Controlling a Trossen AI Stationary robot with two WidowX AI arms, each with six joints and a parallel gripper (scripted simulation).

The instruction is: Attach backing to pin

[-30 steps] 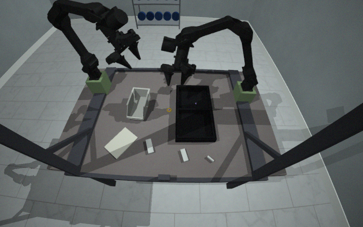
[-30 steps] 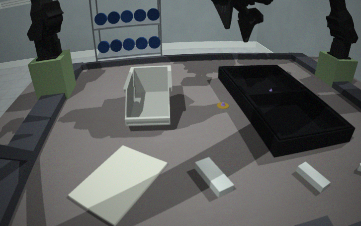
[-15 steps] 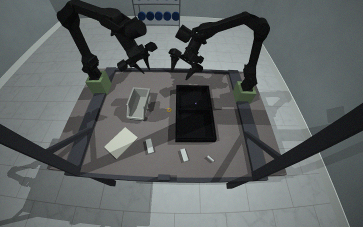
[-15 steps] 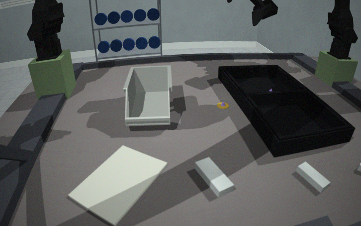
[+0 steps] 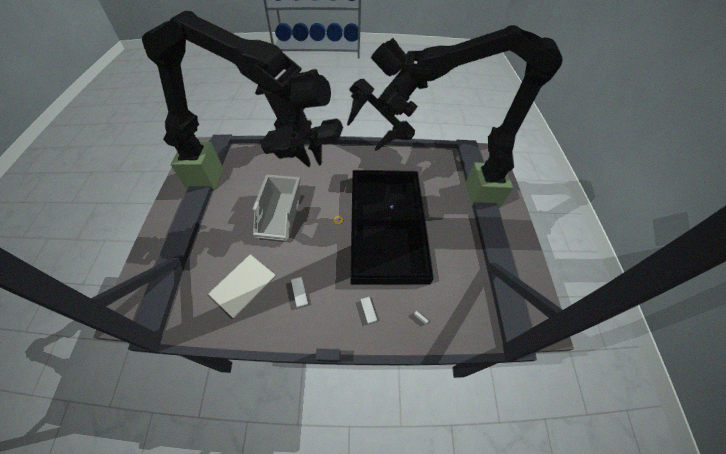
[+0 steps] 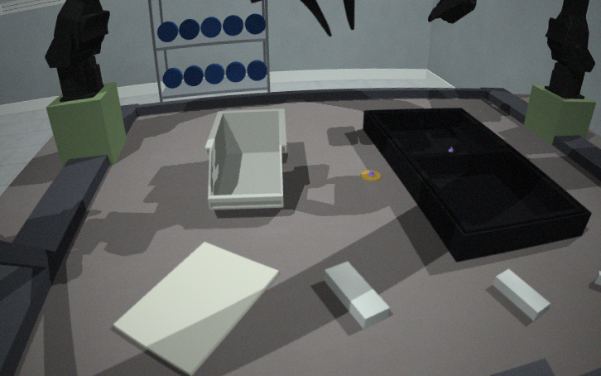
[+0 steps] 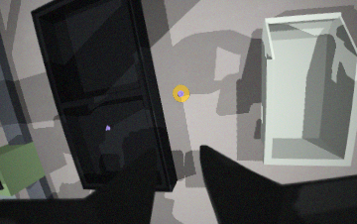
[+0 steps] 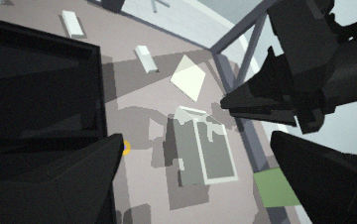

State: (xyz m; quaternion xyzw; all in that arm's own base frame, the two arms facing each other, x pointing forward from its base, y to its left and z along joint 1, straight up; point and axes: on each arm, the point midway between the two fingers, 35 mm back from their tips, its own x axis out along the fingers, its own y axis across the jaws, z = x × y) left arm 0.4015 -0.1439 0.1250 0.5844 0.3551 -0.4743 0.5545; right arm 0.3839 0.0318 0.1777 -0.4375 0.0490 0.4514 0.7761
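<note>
Now: left hand 240 mm above the yellow pin, 60 mm to the left of it and 10 mm past it. Round my left hand: cream flat plate: 240 mm below, 240 mm behind, 170 mm to the left; black tray: 220 mm below, 210 mm to the right, 20 mm behind; white bin: 200 mm below, 120 mm to the left, 10 mm behind.
</note>
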